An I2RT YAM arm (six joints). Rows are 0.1 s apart.
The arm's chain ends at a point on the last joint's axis. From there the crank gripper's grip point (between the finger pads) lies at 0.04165 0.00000 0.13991 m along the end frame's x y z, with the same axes.
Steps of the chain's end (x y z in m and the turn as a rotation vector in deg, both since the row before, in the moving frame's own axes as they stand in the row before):
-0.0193, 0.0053, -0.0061, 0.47, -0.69, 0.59
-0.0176, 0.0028, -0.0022, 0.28, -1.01, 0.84
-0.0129, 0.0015, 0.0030, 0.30, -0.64, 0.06
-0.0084, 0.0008, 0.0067, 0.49, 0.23, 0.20
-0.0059, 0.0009, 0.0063, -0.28, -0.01, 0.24
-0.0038, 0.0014, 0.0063, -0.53, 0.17, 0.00
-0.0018, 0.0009, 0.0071, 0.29, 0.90, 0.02
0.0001, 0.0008, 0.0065, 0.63, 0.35, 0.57
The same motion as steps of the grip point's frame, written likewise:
-0.0210, 0.0046, -0.0056, 0.47, -0.69, 0.59
-0.0201, 0.0027, -0.0015, 0.28, -1.01, 0.84
-0.0145, 0.0008, 0.0035, 0.30, -0.64, 0.06
-0.0078, -0.0002, 0.0065, 0.49, 0.23, 0.20
-0.0059, 0.0018, 0.0063, -0.28, -0.01, 0.24
-0.0034, 0.0027, 0.0062, -0.53, 0.17, 0.00
0.0004, 0.0002, 0.0064, 0.29, 0.90, 0.02
0.0010, -0.0003, 0.0062, 0.63, 0.35, 0.57

